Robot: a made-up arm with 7 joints.
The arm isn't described. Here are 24 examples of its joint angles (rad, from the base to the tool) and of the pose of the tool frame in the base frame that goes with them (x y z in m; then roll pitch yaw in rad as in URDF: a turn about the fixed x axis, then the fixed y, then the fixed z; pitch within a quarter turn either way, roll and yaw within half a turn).
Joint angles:
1: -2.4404 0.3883 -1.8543 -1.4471 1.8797 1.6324 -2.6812
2: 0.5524 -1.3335 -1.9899 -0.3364 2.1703 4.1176 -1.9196
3: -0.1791 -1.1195 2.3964 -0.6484 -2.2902 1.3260 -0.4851
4: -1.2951 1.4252 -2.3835 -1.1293 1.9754 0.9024 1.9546
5: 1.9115 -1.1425 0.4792 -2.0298 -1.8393 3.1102 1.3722
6: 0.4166 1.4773 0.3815 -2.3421 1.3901 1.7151 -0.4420
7: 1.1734 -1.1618 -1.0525 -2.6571 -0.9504 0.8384 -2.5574
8: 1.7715 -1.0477 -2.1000 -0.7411 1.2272 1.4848 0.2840
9: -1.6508 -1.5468 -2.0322 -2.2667 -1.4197 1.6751 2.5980
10: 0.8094 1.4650 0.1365 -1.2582 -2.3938 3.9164 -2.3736
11: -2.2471 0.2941 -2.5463 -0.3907 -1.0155 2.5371 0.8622
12: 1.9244 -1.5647 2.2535 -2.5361 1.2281 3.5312 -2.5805
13: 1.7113 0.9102 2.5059 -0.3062 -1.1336 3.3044 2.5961
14: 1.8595 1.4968 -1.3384 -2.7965 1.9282 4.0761 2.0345
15: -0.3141 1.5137 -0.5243 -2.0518 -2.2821 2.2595 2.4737
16: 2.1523 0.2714 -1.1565 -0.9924 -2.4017 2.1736 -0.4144
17: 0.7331 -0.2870 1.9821 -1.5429 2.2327 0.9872 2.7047
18: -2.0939 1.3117 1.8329 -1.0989 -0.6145 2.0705 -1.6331
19: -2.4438 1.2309 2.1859 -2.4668 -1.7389 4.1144 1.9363
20: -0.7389 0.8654 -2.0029 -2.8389 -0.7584 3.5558 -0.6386
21: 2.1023 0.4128 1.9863 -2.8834 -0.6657 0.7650 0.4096
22: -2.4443 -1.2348 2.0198 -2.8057 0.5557 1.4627 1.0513
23: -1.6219 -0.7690 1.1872 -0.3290 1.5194 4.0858 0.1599
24: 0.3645 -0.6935 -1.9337 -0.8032 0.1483 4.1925 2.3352
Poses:
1: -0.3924 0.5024 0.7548 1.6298 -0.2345 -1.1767
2: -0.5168 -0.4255 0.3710 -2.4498 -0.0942 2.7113
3: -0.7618 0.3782 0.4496 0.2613 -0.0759 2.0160
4: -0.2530 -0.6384 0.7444 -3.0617 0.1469 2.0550
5: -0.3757 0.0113 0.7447 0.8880 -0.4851 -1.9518
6: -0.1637 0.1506 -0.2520 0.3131 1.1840 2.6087
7: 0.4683 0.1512 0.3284 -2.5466 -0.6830 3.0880
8: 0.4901 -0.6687 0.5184 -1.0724 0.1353 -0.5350
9: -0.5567 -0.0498 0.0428 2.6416 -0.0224 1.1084
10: 0.2333 0.4099 -0.1014 3.0532 0.6562 -0.5979
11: -0.2135 -0.0540 1.1114 -0.2867 -0.5057 -1.8272
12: -0.4153 -0.0465 0.0944 -1.9860 1.2557 0.7623
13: -0.0323 0.5326 0.8474 0.4945 0.4128 2.6756
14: 0.3284 -0.0781 0.2853 -0.6703 0.4734 -2.1748
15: -0.0553 -0.2640 -0.2570 1.9765 -0.1908 -0.2042
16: 0.1684 0.5939 0.8286 0.3471 0.2534 1.0001
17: -0.6930 0.1682 0.5872 1.1239 0.5424 -0.0813
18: 0.1538 -0.7494 0.6307 2.1180 -0.7183 1.0351
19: 0.3098 -0.1303 0.5523 -0.7559 -0.6376 -1.0955
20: -0.3988 -0.1290 0.2548 2.1876 0.4311 -1.2103
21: -0.1189 -0.2972 0.0105 0.9609 1.1396 2.5931
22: -0.0050 -0.4204 0.0415 1.7631 -0.5503 -2.4136
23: 0.0757 0.4016 0.8527 0.0876 0.2333 -1.9850
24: -0.3680 -0.3887 0.7367 0.6023 0.5134 -2.2225
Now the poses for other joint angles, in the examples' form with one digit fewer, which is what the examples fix.
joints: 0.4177 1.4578 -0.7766 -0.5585 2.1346 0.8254 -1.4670
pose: 0.810 0.220 0.184 -1.534 -1.093 0.766
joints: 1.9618 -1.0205 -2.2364 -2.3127 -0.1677 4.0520 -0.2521
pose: 0.443 -0.029 0.076 -2.204 -0.952 -1.078
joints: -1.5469 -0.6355 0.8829 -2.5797 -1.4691 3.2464 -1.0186
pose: 0.405 -0.238 0.297 2.886 1.007 1.893
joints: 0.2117 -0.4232 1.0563 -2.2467 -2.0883 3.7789 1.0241
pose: 0.060 0.458 0.356 2.496 -0.300 2.841
